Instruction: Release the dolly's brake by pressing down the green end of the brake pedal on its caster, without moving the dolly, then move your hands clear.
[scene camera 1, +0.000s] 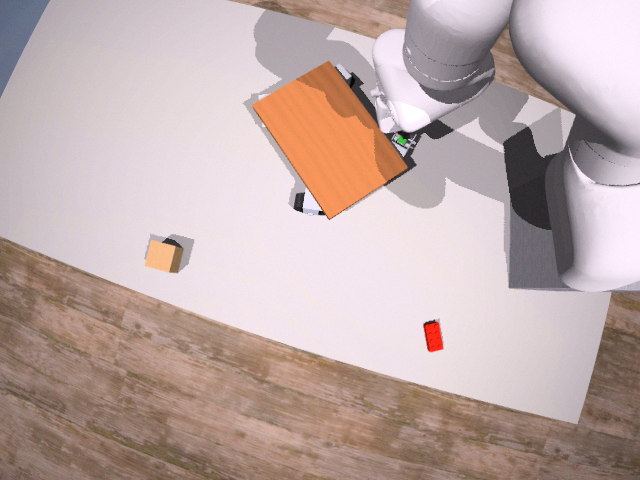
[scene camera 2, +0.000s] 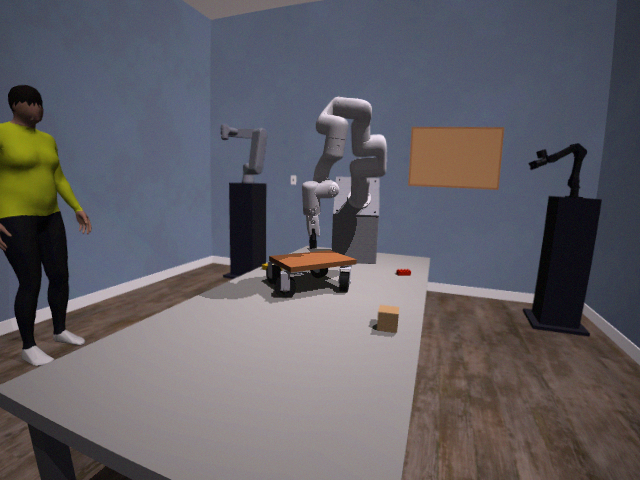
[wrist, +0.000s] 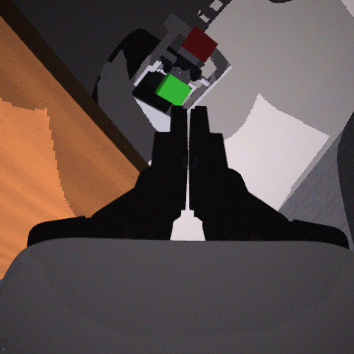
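Note:
The dolly has an orange wooden deck (scene camera 1: 330, 144) (scene camera 2: 312, 259) (wrist: 30, 125) and stands on casters on the table. Its brake pedal shows beside the deck's edge, with a green end (scene camera 1: 401, 140) (wrist: 173, 90) and a dark red end (wrist: 200, 45) farther from the fingertips in the wrist view. My gripper (scene camera 2: 313, 246) (wrist: 187, 130) is shut and empty, pointing down. In the wrist view its fingertips appear right beside the green end's lower edge. Whether they touch it I cannot tell. The arm hides the gripper in scene camera 1.
A red brick (scene camera 1: 433, 336) (scene camera 2: 403, 272) and a wooden cube (scene camera 1: 163, 256) (scene camera 2: 387, 318) lie on the table (scene camera 1: 258, 289) (scene camera 2: 248, 372). A yellow object (scene camera 2: 264, 266) shows partly behind the dolly. The grey arm pedestal (scene camera 1: 532, 263) (scene camera 2: 366, 240) stands beyond the dolly. A person (scene camera 2: 31, 175) stands beside the table.

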